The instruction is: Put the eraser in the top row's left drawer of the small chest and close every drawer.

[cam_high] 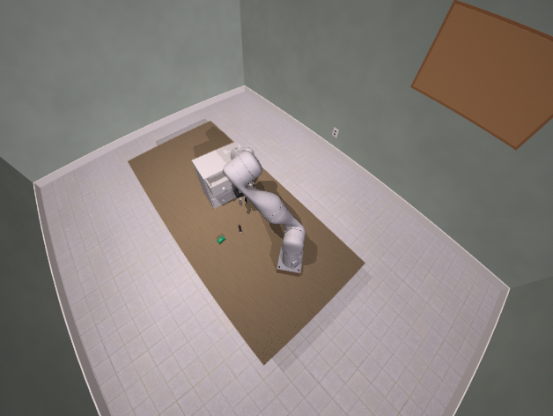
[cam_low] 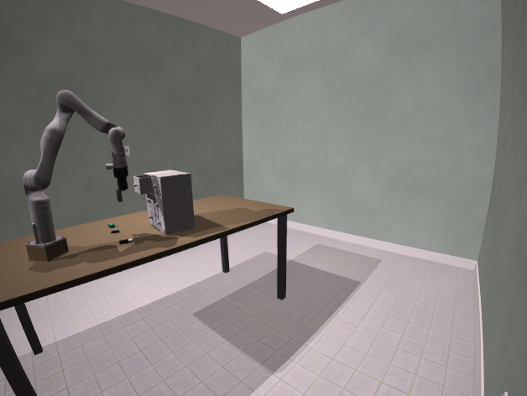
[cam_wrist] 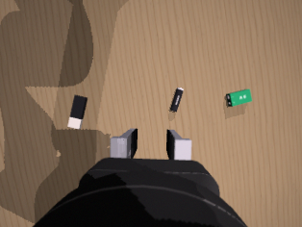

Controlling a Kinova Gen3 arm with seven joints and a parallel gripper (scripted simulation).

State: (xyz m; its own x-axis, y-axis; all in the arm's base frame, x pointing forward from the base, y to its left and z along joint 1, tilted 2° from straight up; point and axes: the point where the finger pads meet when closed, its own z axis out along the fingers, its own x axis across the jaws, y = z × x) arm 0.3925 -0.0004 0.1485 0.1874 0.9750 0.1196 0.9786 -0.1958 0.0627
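My hand is 20 cm above the black stick-shaped object, 7 cm to the right of it and 3 cm past it. From my hand the other things lie so: green eraser: 20 cm to the left, 20 cm below, 1 cm behind.
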